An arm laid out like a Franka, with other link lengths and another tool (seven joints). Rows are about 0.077 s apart.
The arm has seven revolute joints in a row. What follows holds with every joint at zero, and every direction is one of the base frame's. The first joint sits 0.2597 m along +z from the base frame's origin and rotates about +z. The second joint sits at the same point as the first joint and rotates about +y. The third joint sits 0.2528 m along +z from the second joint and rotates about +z. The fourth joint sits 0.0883 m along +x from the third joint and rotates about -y. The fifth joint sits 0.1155 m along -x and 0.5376 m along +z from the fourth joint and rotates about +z. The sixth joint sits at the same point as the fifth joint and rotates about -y. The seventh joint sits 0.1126 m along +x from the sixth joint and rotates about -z. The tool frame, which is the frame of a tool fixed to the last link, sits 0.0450 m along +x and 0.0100 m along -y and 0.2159 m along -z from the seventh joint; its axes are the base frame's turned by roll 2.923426, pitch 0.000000 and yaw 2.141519 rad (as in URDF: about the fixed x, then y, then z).
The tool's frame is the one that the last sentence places.
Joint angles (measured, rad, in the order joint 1, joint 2, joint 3, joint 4, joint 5, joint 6, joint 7), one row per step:
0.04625, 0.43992, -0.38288, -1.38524, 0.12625, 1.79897, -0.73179
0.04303, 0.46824, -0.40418, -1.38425, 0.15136, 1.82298, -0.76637
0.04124, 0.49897, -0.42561, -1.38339, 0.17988, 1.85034, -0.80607
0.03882, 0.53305, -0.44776, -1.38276, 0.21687, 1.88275, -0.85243
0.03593, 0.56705, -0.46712, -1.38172, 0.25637, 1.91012, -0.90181
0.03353, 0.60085, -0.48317, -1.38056, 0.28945, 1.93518, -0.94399
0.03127, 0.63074, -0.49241, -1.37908, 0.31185, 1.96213, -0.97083
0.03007, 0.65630, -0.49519, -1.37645, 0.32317, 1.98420, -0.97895
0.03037, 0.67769, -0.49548, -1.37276, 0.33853, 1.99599, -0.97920
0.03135, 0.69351, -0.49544, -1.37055, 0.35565, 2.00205, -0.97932
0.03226, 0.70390, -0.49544, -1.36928, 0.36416, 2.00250, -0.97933
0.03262, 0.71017, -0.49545, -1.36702, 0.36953, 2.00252, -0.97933
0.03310, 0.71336, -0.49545, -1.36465, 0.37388, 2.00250, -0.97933
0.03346, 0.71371, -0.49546, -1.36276, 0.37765, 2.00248, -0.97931
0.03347, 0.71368, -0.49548, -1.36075, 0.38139, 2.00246, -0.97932
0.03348, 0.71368, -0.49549, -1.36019, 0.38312, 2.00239, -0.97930
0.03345, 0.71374, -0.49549, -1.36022, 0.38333, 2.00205, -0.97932
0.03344, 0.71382, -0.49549, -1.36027, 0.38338, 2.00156, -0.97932
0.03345, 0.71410, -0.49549, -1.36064, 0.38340, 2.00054, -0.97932
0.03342, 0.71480, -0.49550, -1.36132, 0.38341, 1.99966, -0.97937
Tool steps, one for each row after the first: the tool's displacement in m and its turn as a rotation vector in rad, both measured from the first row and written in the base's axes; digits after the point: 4 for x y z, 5 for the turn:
0.0002, -0.0155, -0.0167, 0.00410, -0.00290, 0.00736
0.0006, -0.0297, -0.0346, 0.00832, -0.00792, 0.02000
0.0012, -0.0443, -0.0540, 0.01547, -0.01767, 0.03520
0.0007, -0.0567, -0.0739, 0.02571, -0.02501, 0.05371
-0.0005, -0.0674, -0.0942, 0.03140, -0.02856, 0.06957
-0.0004, -0.0753, -0.1120, 0.02998, -0.03343, 0.07914
0.0005, -0.0789, -0.1277, 0.02515, -0.03441, 0.08040
0.0017, -0.0781, -0.1411, 0.02981, -0.03370, 0.07579
0.0025, -0.0758, -0.1516, 0.03941, -0.03315, 0.07061
0.0021, -0.0741, -0.1593, 0.04541, -0.02829, 0.06830
0.0022, -0.0731, -0.1630, 0.04878, -0.02656, 0.06707
0.0030, -0.0720, -0.1640, 0.05135, -0.02748, 0.06650
0.0040, -0.0711, -0.1629, 0.05363, -0.03054, 0.06593
0.0051, -0.0705, -0.1615, 0.05583, -0.03408, 0.06510
0.0054, -0.0703, -0.1611, 0.05701, -0.03534, 0.06457
0.0054, -0.0702, -0.1612, 0.05736, -0.03506, 0.06446
0.0052, -0.0702, -0.1613, 0.05768, -0.03454, 0.06441
0.0049, -0.0701, -0.1620, 0.05835, -0.03308, 0.06428
0.0043, -0.0701, -0.1631, 0.05905, -0.03104, 0.06403

